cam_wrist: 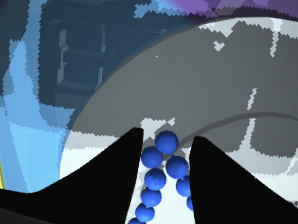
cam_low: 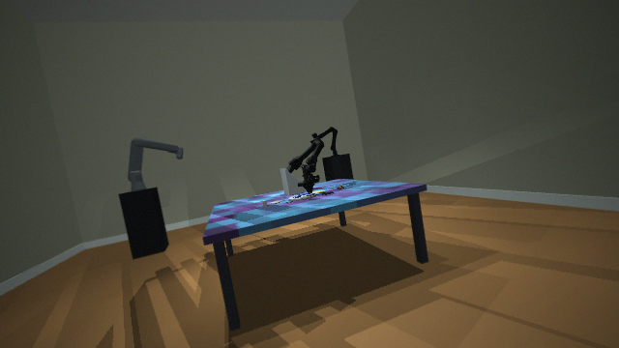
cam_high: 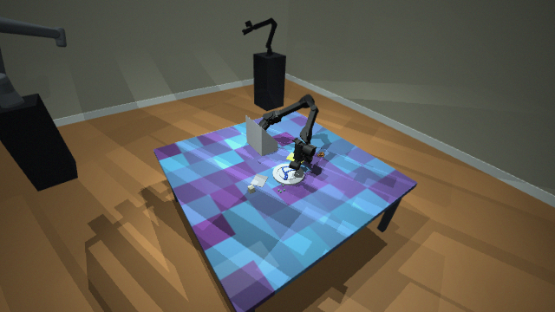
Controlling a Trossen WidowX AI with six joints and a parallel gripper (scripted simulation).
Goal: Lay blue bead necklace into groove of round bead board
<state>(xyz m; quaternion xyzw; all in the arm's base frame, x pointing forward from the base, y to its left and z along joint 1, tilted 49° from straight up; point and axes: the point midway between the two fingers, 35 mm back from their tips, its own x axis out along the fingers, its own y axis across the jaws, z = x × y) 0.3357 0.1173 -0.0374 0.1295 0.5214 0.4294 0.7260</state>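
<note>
My gripper tip is 1 cm past the round white bead board, 7 cm to the left of it and 1 cm above it. From my gripper tip the other things lie so: cream cube 3 cm behind, 34 cm to the right; yellow patch 11 cm behind, 10 cm to the left, 2 cm below; flat grey square 7 cm behind, 25 cm to the right, 2 cm below.
</note>
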